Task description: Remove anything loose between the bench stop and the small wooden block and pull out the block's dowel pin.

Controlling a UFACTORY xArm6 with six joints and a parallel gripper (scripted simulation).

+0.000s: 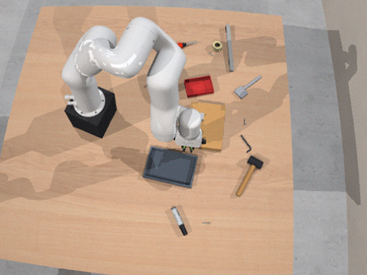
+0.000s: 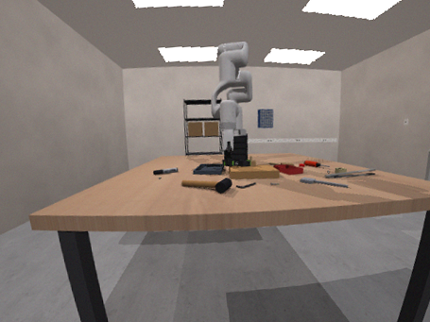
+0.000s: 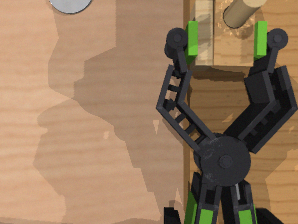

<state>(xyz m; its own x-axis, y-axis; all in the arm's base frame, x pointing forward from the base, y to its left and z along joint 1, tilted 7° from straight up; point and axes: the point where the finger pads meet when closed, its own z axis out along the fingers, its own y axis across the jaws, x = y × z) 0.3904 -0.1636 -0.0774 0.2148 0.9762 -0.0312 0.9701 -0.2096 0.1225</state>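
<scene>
My hand is 11 cm to the right of the dowel pin and 3 cm short of it. The rest, counted from my hand: hex key (25 cm ahead, 5 cm below, 1 cm to the right); then small wooden block (11 cm to the left, 3 cm ahead, 1 cm below); then dark grey tray (8 cm to the right, 8 cm behind, 5 cm below).
</scene>
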